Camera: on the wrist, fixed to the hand. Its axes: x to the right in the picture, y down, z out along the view.
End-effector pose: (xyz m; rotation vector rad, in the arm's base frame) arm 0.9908 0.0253 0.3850 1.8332 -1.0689 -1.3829
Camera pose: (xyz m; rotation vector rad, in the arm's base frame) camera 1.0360 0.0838 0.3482 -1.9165 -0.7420 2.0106
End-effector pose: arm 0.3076 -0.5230 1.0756 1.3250 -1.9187 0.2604
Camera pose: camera 0.3887 -0.5163 1.0616 2.2598 -0.4994 -0.9487
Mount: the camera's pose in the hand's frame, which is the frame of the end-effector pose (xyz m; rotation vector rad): -0.0272 -0.0707 -0.0329 -0.2758 -0.2504 -1.6189
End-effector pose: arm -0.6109 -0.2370 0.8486 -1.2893 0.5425 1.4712
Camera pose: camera -0.5375 -0.2519 0.8833 -1.1403 -0.8046 0.2690
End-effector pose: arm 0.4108 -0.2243 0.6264 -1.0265 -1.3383 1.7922
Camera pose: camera 0.4564 -0.2154 0.6947 0.3208 -1.7287 0.4697
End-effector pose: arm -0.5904 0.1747 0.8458 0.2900 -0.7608 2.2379
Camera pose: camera -0.5201 0.2175 0.8389 0.7168 -0.5606 0.5725
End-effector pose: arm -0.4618 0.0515 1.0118 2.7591 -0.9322 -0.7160
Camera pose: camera -0.4270 0.1237 1.0316 -2.4638 -1.4429 1.0750
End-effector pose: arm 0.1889 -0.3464 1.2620 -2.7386 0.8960 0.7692
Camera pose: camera 0.2257 -0.2853 1.3036 -2.3258 -1.4202 0.7279
